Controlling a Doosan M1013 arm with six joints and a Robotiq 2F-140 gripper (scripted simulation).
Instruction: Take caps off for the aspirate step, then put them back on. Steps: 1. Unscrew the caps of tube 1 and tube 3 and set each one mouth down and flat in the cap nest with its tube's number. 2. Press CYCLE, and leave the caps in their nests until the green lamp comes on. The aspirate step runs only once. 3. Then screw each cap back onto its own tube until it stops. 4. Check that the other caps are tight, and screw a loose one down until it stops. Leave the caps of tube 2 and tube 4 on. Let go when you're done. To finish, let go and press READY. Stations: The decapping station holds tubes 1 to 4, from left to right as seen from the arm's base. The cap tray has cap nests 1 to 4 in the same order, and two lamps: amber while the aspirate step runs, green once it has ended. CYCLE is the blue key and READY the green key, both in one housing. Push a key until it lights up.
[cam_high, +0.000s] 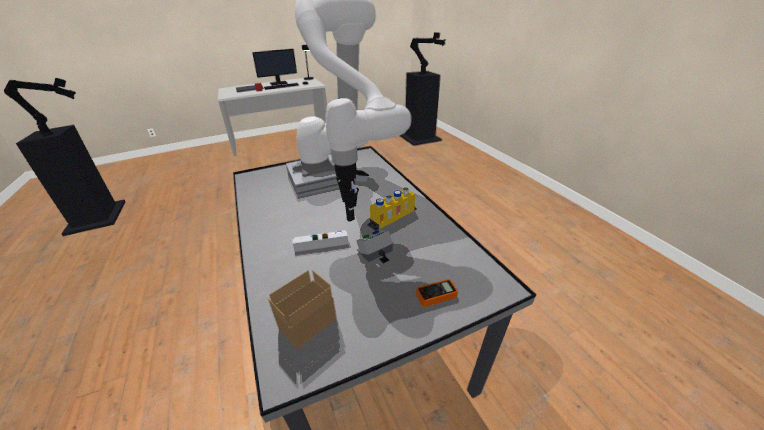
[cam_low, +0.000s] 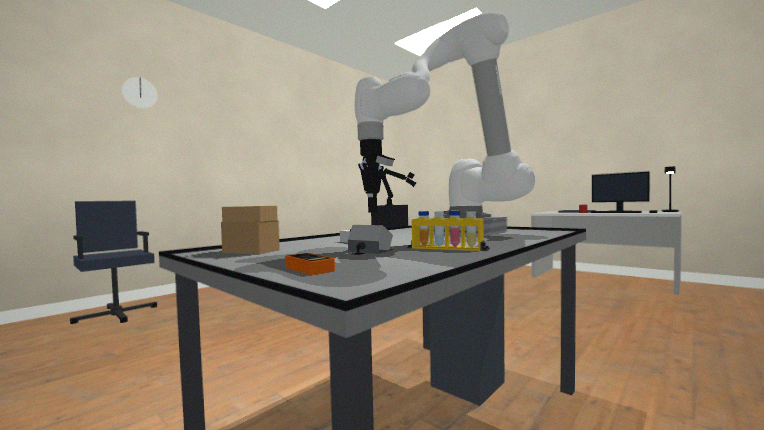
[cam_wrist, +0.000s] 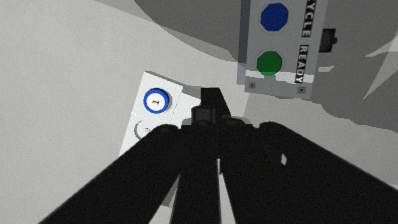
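Now: the blue key 90 mm below my hand, 80 mm to the left of it and 50 mm ahead of it. From my hand the other things lie so: green key 90 mm below, 60 mm ahead, 40 mm to the left; orange multimeter 380 mm ahead, 170 mm to the left, 140 mm below; grey key housing 100 mm below, 70 mm ahead, 60 mm to the left.
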